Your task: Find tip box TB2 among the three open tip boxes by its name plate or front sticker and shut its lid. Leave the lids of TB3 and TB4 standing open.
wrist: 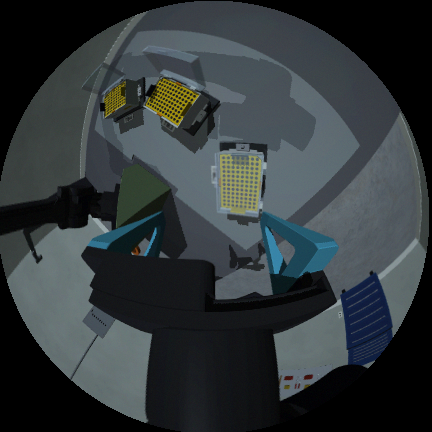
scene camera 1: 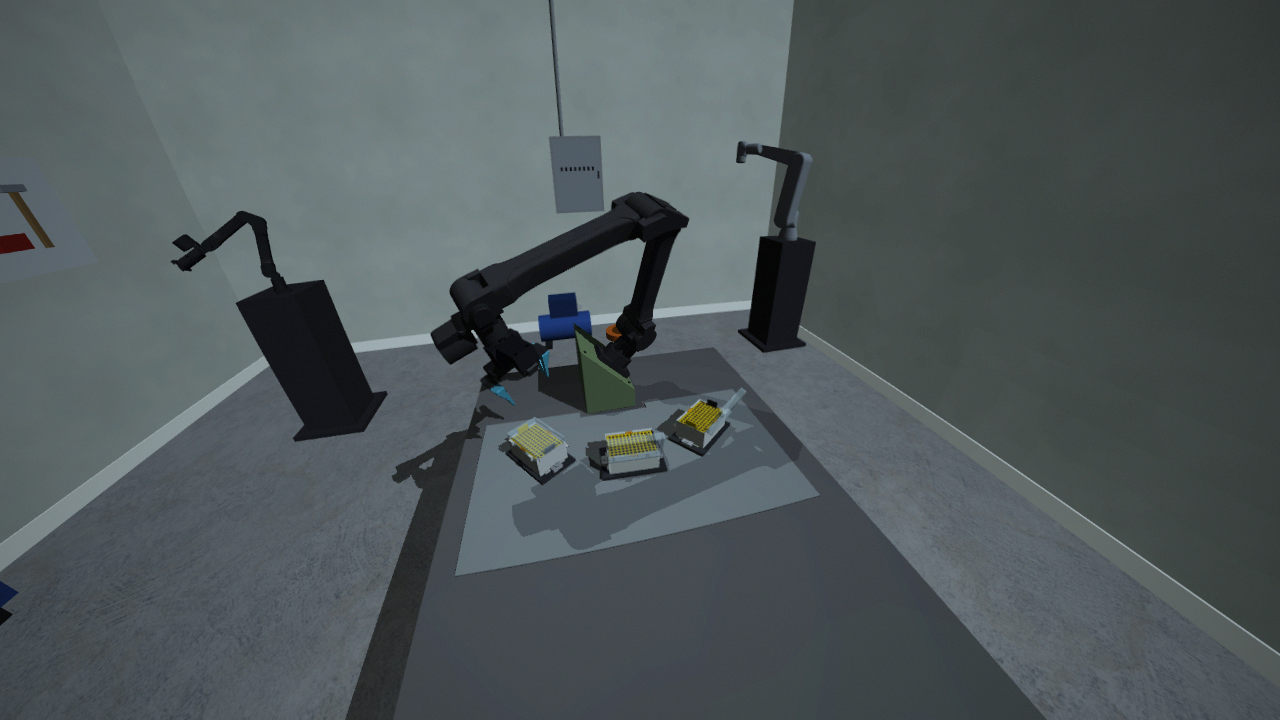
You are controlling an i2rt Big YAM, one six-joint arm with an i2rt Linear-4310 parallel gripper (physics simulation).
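Places are measured from the arm's base along level axes (x up, y back, z right), in millimetres.
Pixels of known places: gripper, fingertip midpoint: (wrist: pixel 212 216) (scene camera 1: pixel 530 390); arm's base, link origin: (wrist: pixel 117 206) (scene camera 1: pixel 610 362).
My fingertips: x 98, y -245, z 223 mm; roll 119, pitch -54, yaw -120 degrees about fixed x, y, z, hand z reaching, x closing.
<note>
For each thing: its top centre in the pictures, then the offset to it from my fingertips. "pt": a spot on its surface instead. Level surfaces: height alone.
- Tip box TB2, top centre: (wrist: pixel 231 185) (scene camera 1: pixel 539 432) dx -135, dy +17, dz +3 mm
- Tip box TB3, surface spot: (scene camera 1: pixel 632 458) pt dx -141, dy -125, dz -199 mm
- Tip box TB4, top centre: (scene camera 1: pixel 702 410) (wrist: pixel 108 99) dx -138, dy -11, dz -418 mm
- pale mat, surface height: dx -213 mm
- dark table, surface height: dx -216 mm
Tip box TB2 (scene camera 1: pixel 538 449) (wrist: pixel 240 182) is the left box in the scene view; its clear lid lies flat over the yellow tips and looks shut. Its plate is too small to read. Tip box TB3 (scene camera 1: pixel 632 458) (wrist: pixel 172 100) is in the middle, with its clear lid (wrist: pixel 175 63) standing open. Tip box TB4 (scene camera 1: pixel 701 424) (wrist: pixel 115 99) is at the right in the scene view, its clear lid (scene camera 1: pixel 733 402) also open. My gripper (scene camera 1: pixel 529 388) (wrist: pixel 212 216) is open and empty, its blue fingers wide apart, above and behind TB2, clear of it.
The boxes stand on a pale mat (scene camera 1: pixel 501 546) (wrist: pixel 325 150) on the dark table (scene camera 1: pixel 716 626). A green wedge-shaped block (scene camera 1: pixel 604 380) (wrist: pixel 142 192) stands by my arm's base, behind the boxes. Two other arms on black pedestals (scene camera 1: pixel 304 358) (scene camera 1: pixel 780 291) stand away from the table.
</note>
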